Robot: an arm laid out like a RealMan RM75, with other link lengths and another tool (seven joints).
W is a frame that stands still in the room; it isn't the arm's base.
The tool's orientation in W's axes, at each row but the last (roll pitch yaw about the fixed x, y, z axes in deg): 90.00, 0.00, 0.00; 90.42, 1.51, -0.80; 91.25, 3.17, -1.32; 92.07, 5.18, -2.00; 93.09, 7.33, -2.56; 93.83, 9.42, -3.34; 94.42, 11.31, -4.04; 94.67, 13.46, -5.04; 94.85, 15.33, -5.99; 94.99, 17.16, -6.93
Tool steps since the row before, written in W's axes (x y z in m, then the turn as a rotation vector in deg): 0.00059, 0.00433, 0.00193, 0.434, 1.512, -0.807; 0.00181, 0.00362, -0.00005, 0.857, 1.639, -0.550; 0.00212, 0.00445, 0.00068, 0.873, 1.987, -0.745; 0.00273, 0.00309, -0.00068, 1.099, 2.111, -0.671; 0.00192, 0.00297, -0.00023, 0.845, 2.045, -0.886; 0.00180, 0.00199, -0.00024, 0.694, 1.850, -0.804; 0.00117, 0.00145, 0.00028, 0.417, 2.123, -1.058; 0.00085, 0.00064, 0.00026, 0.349, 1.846, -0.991; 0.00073, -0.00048, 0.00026, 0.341, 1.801, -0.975; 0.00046, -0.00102, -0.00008, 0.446, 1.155, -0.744
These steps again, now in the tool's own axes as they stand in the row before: 0.00059, 0.00193, -0.00433, 0.434, -0.807, -1.512; 0.00176, -0.00003, -0.00364, 0.848, -0.540, -1.647; 0.00198, 0.00069, -0.00451, 0.867, -0.742, -1.991; 0.00267, -0.00056, -0.00317, 1.081, -0.653, -2.126; 0.00180, -0.00016, -0.00305, 0.860, -0.894, -2.035; 0.00170, -0.00010, -0.00209, 0.709, -0.822, -1.836; 0.00099, 0.00036, -0.00156, 0.469, -1.148, -2.065; 0.00071, 0.00038, -0.00075, 0.411, -1.070, -1.788; 0.00068, 0.00049, 0.00036, 0.404, -1.052, -1.744; 0.00058, 0.00018, 0.00095, 0.509, -0.723, -1.142
